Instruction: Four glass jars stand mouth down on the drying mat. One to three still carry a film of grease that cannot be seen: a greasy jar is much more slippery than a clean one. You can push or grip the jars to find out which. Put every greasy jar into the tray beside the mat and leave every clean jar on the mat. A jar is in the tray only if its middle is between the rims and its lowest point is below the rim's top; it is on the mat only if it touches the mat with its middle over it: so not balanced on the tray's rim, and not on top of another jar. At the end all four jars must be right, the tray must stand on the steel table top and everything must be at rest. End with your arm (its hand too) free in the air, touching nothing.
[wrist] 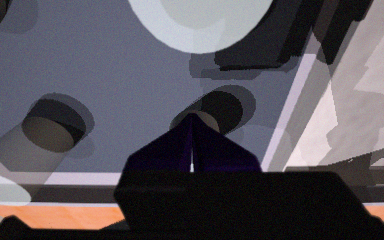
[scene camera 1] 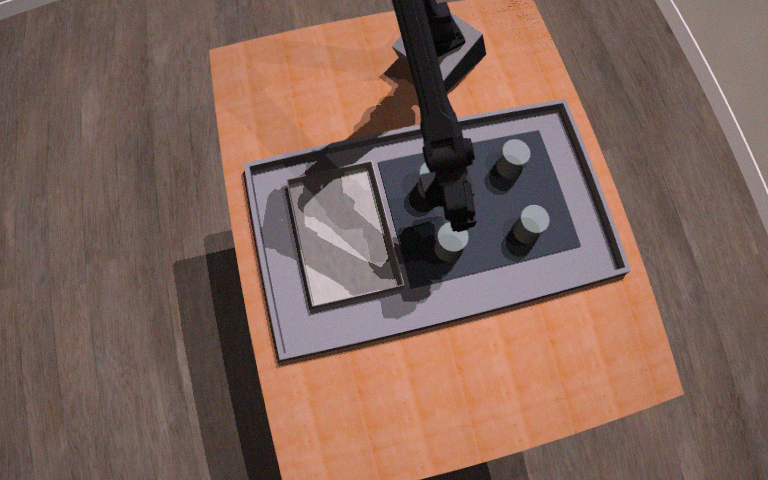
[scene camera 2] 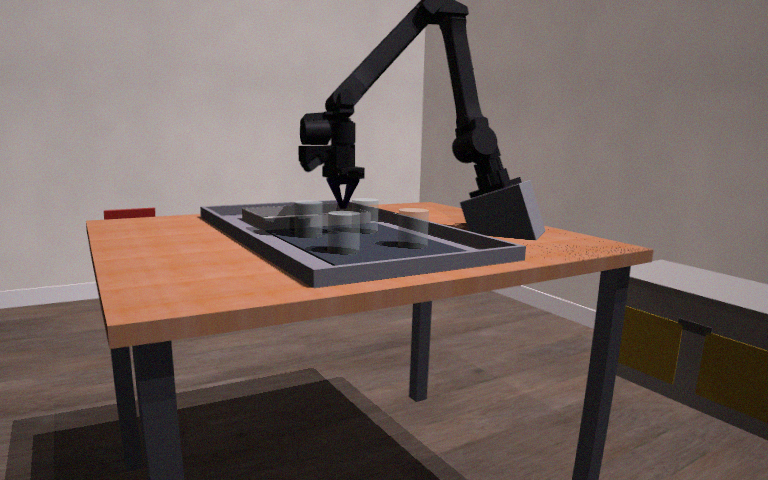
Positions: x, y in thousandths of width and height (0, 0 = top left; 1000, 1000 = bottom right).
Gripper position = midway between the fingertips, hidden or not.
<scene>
In view: my gripper (scene camera 2: 447, 434), a jar (scene camera 2: 402, 447), a pale tray (scene camera 1: 443, 457), a jar (scene camera 2: 538, 466) and a jar (scene camera 2: 447, 472).
The pale tray shows as well in the wrist view (wrist: 879, 577) and in scene camera 2 (scene camera 2: 348, 459). My gripper also shows in the wrist view (wrist: 501, 502).
</scene>
